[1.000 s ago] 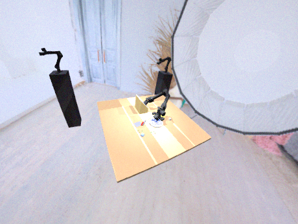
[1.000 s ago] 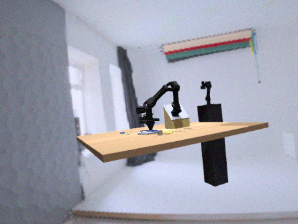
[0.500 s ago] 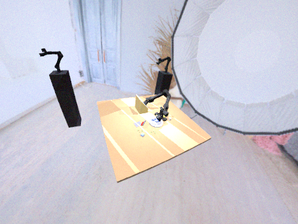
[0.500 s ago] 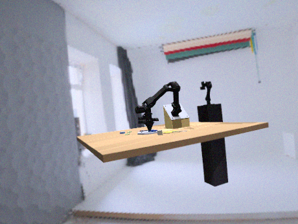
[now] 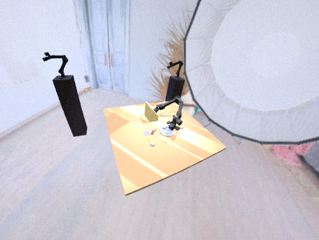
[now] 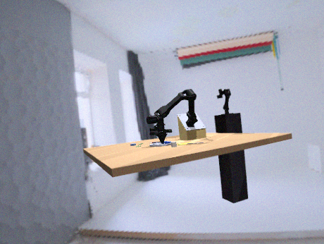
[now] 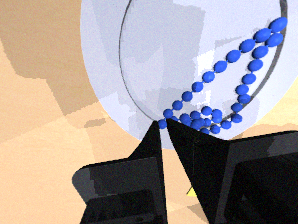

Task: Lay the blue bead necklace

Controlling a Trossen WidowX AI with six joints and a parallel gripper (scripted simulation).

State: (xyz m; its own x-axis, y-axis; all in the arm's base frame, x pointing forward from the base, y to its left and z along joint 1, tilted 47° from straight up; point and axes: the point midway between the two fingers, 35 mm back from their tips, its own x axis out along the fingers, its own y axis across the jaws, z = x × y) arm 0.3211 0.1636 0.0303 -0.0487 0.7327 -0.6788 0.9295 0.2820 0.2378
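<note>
The round bead board is 20 mm behind my gripper tip, 60 mm to the right of it and 10 mm below it. The rest, counted from my gripper tip: yellow flat piece 150 mm behind, 100 mm to the left, 20 mm below; red-and-grey object 50 mm behind, 250 mm to the right, 10 mm below; white cylinder 20 mm behind, 170 mm to the left.
</note>
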